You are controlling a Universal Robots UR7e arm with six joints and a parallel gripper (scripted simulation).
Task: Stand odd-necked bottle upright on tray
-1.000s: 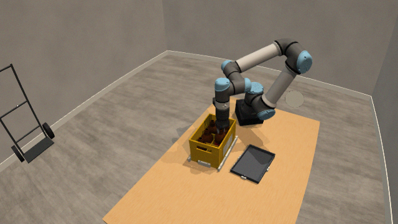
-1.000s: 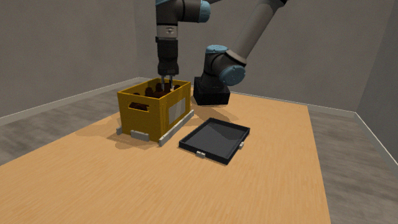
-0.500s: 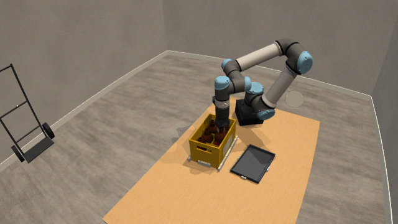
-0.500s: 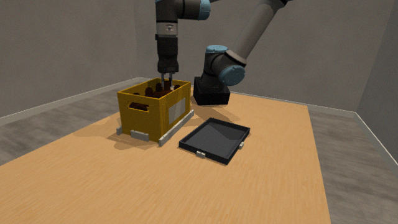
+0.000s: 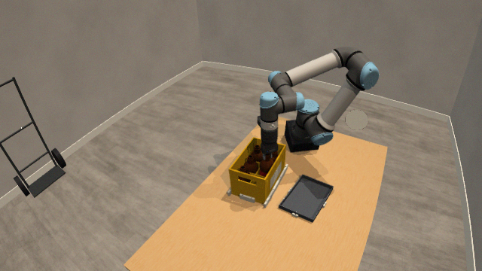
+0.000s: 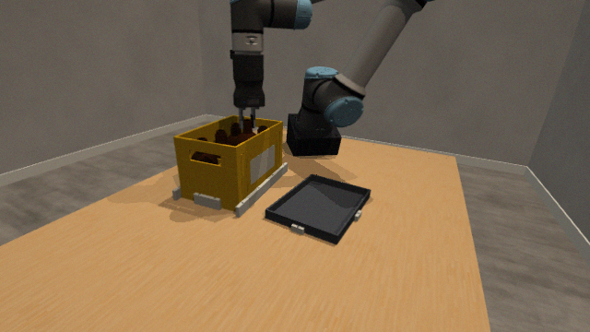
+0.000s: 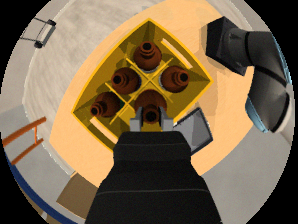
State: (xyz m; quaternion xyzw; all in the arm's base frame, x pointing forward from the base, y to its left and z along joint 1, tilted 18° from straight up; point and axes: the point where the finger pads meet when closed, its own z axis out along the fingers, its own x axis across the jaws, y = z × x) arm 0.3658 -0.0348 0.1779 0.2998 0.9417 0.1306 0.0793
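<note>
My hand is 7 cm above the bottle. The rest, counted from my hand: yellow crate 1 cm ahead, 4 cm to the right, 12 cm below; then dark tray 2 cm behind, 23 cm to the left, 19 cm below.
</note>
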